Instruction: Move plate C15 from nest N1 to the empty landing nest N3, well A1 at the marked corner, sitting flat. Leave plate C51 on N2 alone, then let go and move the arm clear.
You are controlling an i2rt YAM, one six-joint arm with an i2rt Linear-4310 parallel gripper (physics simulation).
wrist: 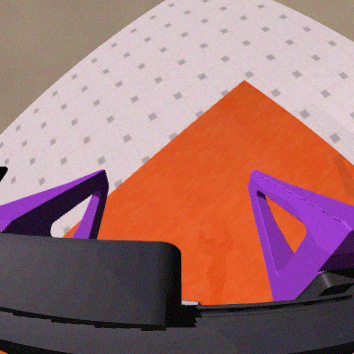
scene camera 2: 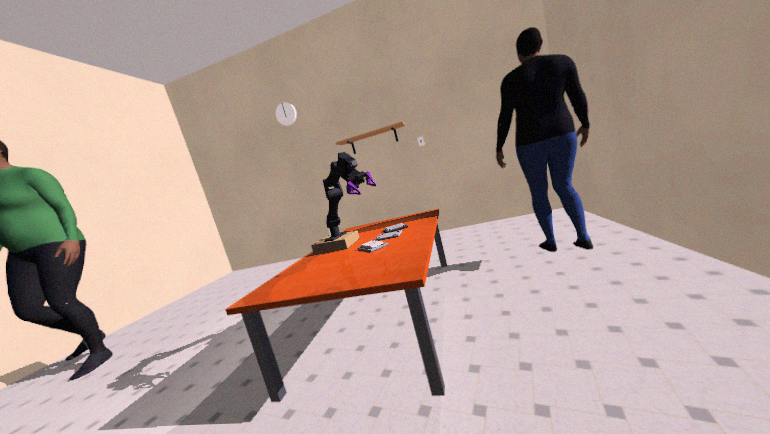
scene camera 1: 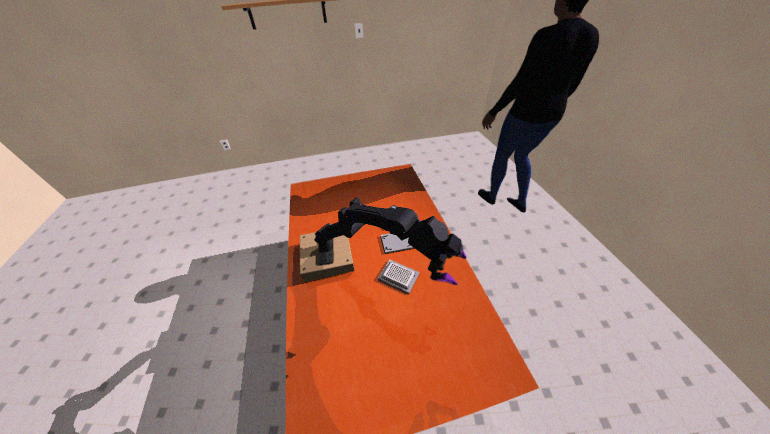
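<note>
A white well plate (scene camera 1: 399,273) (scene camera 2: 373,244) sits on a grey nest (scene camera 1: 395,284), the nearest to the camera in scene camera 2. A flat pale nest with no plate visible on it (scene camera 1: 390,243) (scene camera 2: 389,235) is beside it, partly behind the arm in scene camera 1. A third nest, seemingly bearing a plate (scene camera 2: 395,228), stands farther back and is hidden by the arm in scene camera 1. Plate and nest labels and the marked corner are not readable. My gripper (scene camera 1: 460,269) (scene camera 2: 367,188) (wrist: 178,177) is open and empty, high above the table.
The arm rises from a wooden base block (scene camera 1: 339,259) (scene camera 2: 345,241) on the orange table (scene camera 1: 431,345) (scene camera 2: 345,274). A person in black (scene camera 1: 555,70) (scene camera 2: 544,102) stands beyond the table; another in green (scene camera 2: 35,204) is at the left. A wall shelf (scene camera 2: 372,133) is behind.
</note>
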